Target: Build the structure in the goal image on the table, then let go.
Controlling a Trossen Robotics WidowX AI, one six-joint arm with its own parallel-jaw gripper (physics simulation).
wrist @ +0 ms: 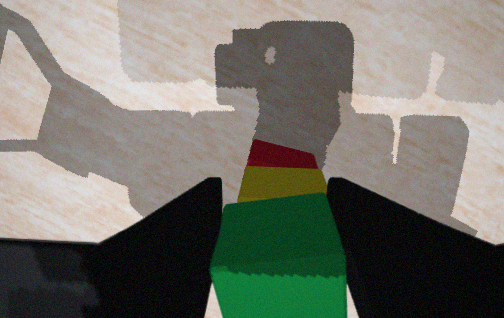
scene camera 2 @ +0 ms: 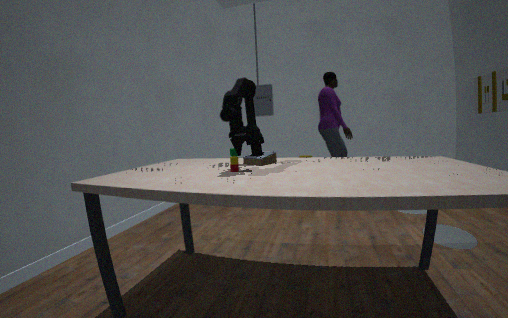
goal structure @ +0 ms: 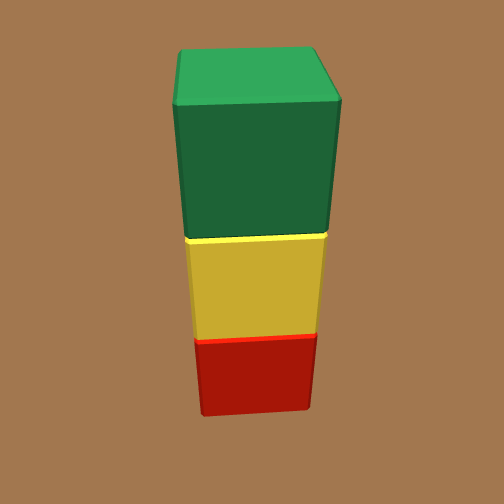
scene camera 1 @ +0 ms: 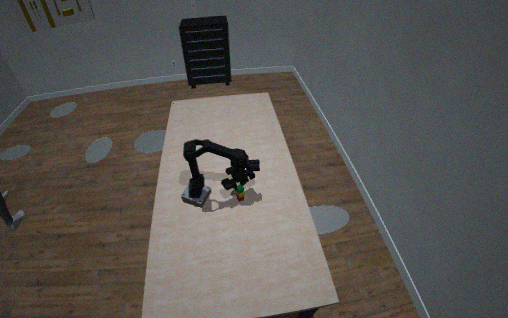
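Seen in the pictures: gripper, fingertip midpoint: (wrist: pixel 274 191) (scene camera 2: pixel 239 155) (scene camera 1: pixel 237 188); arm's base, link origin: (scene camera 2: pixel 257 154) (scene camera 1: pixel 194 193).
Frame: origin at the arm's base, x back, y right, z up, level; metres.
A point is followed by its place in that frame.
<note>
A red cube (scene camera 1: pixel 241 199) {x -0.268, y 0.040, z -0.035 m} (scene camera 2: pixel 234 168) {x -0.278, y 0.018, z -0.033 m} (wrist: pixel 282 154) {x -0.257, y 0.009, z -0.034 m} stands on the table (scene camera 1: pixel 225 260) {x -0.165, y 0.399, z -0.049 m} (scene camera 2: pixel 300 187) {x -0.524, y -0.305, z -0.049 m}. A yellow cube (scene camera 1: pixel 241 194) {x -0.270, y 0.039, z 0.011 m} (scene camera 2: pixel 234 160) {x -0.280, y 0.015, z 0.003 m} (wrist: pixel 281 184) {x -0.256, y 0.009, z 0.003 m} sits on the red cube, turned slightly relative to it. A green cube (scene camera 1: pixel 240 188) {x -0.266, y 0.029, z 0.054 m} (scene camera 2: pixel 233 152) {x -0.282, y 0.017, z 0.038 m} (wrist: pixel 281 227) {x -0.254, y 0.006, z 0.040 m} is directly above the yellow cube and appears to touch its top. My gripper (wrist: pixel 274 191) {x -0.251, y 0.004, z 0.024 m} is shut on the green cube, with one black finger at each side of it. In the wrist view the green cube hides part of the yellow cube.
The arm's base (scene camera 1: pixel 195 195) {x -0.009, y 0.029, z 0.018 m} (scene camera 2: pixel 260 159) {x -0.089, y -0.045, z -0.017 m} stands on the table beside the stack. The arm's shadow falls around the cubes. A dark drawer cabinet (scene camera 1: pixel 206 50) stands beyond the table's far end. A person in a purple top (scene camera 2: pixel 329 110) is behind the table.
</note>
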